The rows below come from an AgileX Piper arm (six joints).
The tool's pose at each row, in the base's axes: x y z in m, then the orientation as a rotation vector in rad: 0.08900 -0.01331 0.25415 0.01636 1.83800 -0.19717; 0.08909 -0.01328 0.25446 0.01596 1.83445 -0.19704; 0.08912 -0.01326 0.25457 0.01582 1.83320 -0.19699; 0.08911 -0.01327 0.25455 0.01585 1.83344 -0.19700; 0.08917 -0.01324 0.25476 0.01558 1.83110 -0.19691; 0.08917 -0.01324 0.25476 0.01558 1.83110 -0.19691; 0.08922 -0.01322 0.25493 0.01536 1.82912 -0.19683; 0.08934 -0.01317 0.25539 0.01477 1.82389 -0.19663; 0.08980 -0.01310 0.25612 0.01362 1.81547 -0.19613; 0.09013 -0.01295 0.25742 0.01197 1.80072 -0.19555; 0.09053 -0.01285 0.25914 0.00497 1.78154 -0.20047; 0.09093 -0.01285 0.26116 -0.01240 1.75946 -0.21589; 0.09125 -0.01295 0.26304 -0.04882 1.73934 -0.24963; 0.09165 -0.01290 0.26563 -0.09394 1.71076 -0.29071; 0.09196 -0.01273 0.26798 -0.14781 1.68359 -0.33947
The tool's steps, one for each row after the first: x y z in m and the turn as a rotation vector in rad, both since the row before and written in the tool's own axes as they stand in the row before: -0.00032 0.00000 0.00000 -0.00005 -0.00357 0.00000; -0.00012 0.00001 0.00000 -0.00002 -0.00126 0.00000; 0.00002 -0.00001 0.00000 0.00001 0.00024 0.00000; -0.00022 0.00001 0.00000 -0.00004 -0.00235 0.00000; 0.00000 0.00000 0.00000 0.00000 0.00000 0.00000; -0.00018 0.00000 0.00000 -0.00003 -0.00199 0.00000; -0.00048 0.00000 -0.00001 -0.00008 -0.00526 0.00000; -0.00083 0.00003 0.00025 -0.00036 -0.00849 -0.00005; -0.00135 0.00002 -0.00001 -0.00024 -0.01482 0.00000; -0.00177 -0.00007 -0.00001 0.00095 -0.01938 -0.00640; -0.00205 -0.00022 -0.00003 0.00264 -0.02248 -0.01914; -0.00188 -0.00035 -0.00002 0.00427 -0.02058 -0.04252; -0.00259 -0.00041 -0.00004 0.00520 -0.02829 -0.05254; -0.00235 -0.00038 -0.00003 0.00503 -0.02569 -0.06338
